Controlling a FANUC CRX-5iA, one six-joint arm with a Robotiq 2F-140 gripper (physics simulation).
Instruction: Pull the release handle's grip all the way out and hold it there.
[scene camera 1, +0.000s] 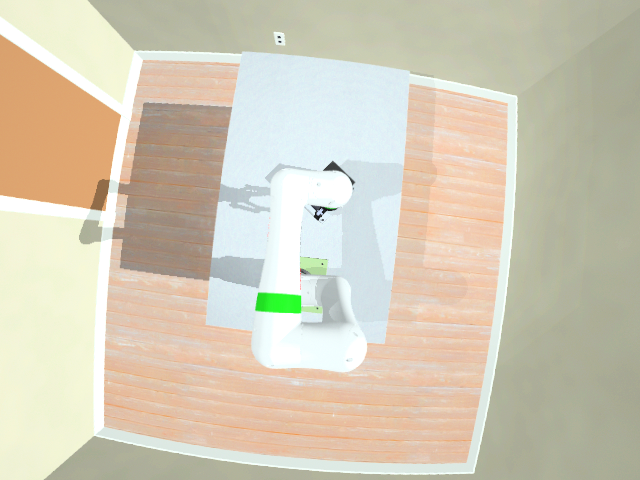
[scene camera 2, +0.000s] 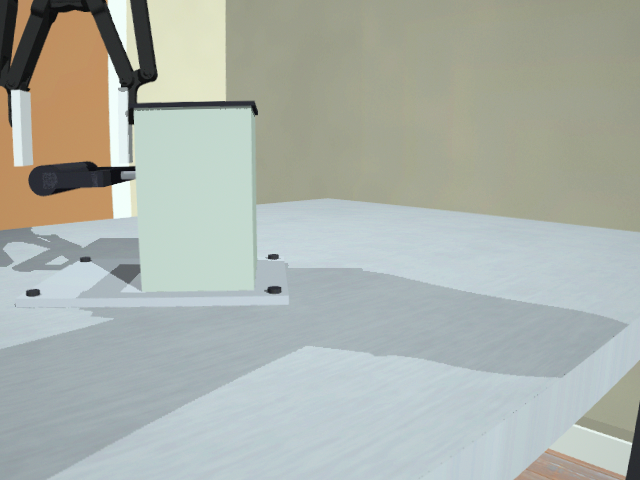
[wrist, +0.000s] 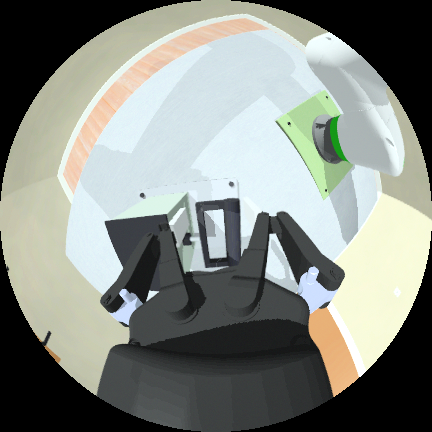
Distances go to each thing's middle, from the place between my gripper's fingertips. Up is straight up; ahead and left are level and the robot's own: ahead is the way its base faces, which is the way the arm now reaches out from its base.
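Bolted base plate (wrist: 213, 189): 120 mm below my hand, 80 mm ahead of it and 10 mm to the left of it.
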